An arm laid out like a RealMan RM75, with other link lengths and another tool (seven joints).
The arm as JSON. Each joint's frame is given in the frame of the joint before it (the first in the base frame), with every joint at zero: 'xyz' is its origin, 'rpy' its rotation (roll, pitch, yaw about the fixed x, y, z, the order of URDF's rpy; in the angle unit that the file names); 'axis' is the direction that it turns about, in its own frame. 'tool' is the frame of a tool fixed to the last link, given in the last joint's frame.
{
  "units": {
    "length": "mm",
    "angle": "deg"
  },
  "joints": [
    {
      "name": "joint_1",
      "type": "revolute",
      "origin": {
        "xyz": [
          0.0,
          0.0,
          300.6
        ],
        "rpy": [
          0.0,
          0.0,
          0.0
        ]
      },
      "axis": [
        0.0,
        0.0,
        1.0
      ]
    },
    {
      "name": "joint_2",
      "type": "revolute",
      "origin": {
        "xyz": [
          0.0,
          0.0,
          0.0
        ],
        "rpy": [
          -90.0,
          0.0,
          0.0
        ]
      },
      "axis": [
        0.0,
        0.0,
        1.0
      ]
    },
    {
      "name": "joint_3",
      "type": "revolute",
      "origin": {
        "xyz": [
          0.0,
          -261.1,
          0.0
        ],
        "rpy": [
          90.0,
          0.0,
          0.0
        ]
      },
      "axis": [
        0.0,
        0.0,
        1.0
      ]
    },
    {
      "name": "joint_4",
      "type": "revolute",
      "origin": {
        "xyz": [
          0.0,
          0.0,
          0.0
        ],
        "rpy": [
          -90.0,
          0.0,
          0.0
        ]
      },
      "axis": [
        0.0,
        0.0,
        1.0
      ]
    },
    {
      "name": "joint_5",
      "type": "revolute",
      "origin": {
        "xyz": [
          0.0,
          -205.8,
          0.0
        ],
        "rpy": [
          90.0,
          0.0,
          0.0
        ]
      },
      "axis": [
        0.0,
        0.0,
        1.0
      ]
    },
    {
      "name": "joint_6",
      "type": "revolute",
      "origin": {
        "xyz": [
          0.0,
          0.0,
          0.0
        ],
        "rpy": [
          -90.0,
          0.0,
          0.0
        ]
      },
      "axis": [
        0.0,
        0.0,
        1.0
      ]
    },
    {
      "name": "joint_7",
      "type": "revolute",
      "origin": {
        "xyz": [
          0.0,
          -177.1,
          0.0
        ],
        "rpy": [
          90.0,
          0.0,
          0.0
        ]
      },
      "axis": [
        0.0,
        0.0,
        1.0
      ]
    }
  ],
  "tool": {
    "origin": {
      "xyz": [
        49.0,
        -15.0,
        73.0
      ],
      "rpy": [
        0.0,
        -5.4,
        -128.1
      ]
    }
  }
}
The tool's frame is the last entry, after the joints.
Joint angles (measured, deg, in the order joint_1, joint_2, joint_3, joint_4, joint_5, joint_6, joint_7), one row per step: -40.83, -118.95, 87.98, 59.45, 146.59, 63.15, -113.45; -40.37, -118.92, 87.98, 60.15, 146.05, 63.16, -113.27; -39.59, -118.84, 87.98, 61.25, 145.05, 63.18, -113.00; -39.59, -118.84, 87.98, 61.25, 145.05, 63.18, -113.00; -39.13, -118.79, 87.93, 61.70, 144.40, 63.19, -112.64; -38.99, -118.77, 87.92, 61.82, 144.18, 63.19, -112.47; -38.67, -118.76, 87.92, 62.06, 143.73, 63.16, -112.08; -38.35, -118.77, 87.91, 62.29, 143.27, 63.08, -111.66; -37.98, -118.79, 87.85, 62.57, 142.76, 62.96, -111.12; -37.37, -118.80, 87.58, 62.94, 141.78, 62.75, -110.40; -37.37, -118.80, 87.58, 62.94, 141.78, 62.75, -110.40; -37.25, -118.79, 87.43, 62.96, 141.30, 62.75, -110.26; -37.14, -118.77, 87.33, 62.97, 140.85, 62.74, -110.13; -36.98, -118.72, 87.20, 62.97, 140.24, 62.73, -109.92; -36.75, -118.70, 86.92, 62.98, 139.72, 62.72, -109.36; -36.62, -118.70, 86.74, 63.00, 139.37, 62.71, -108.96; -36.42, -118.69, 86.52, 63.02, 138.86, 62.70, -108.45; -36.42, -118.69, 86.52, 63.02, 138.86, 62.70, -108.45; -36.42, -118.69, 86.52, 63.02, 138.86, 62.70, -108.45; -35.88, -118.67, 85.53, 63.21, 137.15, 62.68, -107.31
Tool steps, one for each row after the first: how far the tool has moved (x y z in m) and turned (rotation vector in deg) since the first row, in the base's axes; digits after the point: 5 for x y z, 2 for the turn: 0.00223, -0.00069, 0.00094, 0.10, -0.62, -0.18; 0.00562, -0.00201, 0.00256, 0.25, -1.72, -0.38; 0.00562, -0.00201, 0.00256, 0.25, -1.72, -0.38; 0.00667, -0.00319, 0.00321, 0.22, -2.32, -0.46; 0.00696, -0.00363, 0.00335, 0.18, -2.49, -0.52; 0.00750, -0.00476, 0.00336, 0.07, -2.84, -0.67; 0.00823, -0.00581, 0.00331, -0.01, -3.23, -0.86; 0.00920, -0.00678, 0.00349, -0.05, -3.67, -1.13; 0.01060, -0.00779, 0.00443, 0.04, -4.65, -1.25; 0.01060, -0.00779, 0.00443, 0.04, -4.65, -1.25; 0.01141, -0.00810, 0.00466, 0.03, -5.14, -1.11; 0.01211, -0.00845, 0.00481, 0.00, -5.56, -0.99; 0.01279, -0.00893, 0.00513, -0.04, -6.11, -0.85; 0.01288, -0.00937, 0.00581, -0.08, -6.54, -0.90; 0.01331, -0.00966, 0.00618, -0.11, -6.83, -0.99; 0.01372, -0.01018, 0.00665, -0.17, -7.25, -1.07; 0.01372, -0.01018, 0.00665, -0.17, -7.25, -1.07; 0.01372, -0.01018, 0.00665, -0.17, -7.25, -1.07; 0.01675, -0.01002, 0.00983, 0.08, -9.03, -0.99
